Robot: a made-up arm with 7 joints.
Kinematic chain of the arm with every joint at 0, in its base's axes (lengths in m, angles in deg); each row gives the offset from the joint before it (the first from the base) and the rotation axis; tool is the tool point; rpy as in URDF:
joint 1: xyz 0 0 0.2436 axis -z
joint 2: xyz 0 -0.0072 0.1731 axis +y
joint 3: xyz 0 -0.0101 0.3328 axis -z
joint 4: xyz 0 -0.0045 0.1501 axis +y
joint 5: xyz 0 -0.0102 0.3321 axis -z
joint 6: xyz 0 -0.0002 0.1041 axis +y
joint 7: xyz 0 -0.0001 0.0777 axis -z
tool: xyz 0 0 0 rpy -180 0 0
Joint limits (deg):
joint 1: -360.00..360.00
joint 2: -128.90..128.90
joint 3: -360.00..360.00
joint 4: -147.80..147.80
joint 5: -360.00..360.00
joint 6: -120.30..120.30
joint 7: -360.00..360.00
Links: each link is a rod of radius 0.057 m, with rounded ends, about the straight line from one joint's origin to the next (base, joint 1, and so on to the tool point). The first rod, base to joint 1, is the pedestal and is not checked.
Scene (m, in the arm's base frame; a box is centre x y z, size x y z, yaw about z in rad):
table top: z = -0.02
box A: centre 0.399 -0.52 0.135 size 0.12 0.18 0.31 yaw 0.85
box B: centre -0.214 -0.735 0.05 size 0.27 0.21 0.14 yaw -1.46
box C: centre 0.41 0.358 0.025 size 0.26 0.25 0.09 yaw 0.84
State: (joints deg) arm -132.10 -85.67 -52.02 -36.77 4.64 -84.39 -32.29
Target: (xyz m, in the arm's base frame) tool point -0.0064 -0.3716 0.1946
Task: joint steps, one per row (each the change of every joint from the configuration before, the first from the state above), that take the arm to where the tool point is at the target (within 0.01 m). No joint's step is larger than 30 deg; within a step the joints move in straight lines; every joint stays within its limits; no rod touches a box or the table.
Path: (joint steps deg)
1: 1.34 3.24 -0.36 -10.93 4.84 -0.38 -27.70
2: 1.33 3.25 -0.36 -10.93 4.85 -0.38 -27.69
3: 1.34 3.24 -0.35 -10.93 4.84 -0.38 -27.70
4: 1.34 3.24 -0.36 -10.93 4.85 -0.38 -27.70
5: 1.33 3.24 -0.36 -10.93 4.84 -0.38 -27.70
6: -0.25 -1.66 25.84 -14.09 -2.83 -3.48 27.65
7: -0.25 -1.66 25.83 -14.10 -2.83 -3.48 27.65
8: -0.25 -1.66 25.84 -14.09 -2.83 -3.48 27.65
9: -0.25 -1.66 25.84 -14.10 -2.83 -3.49 27.65
10: 21.45 5.81 -26.35 16.81 -2.59 2.40 13.95
11: 21.45 5.80 -26.34 16.81 -2.60 2.40 13.94

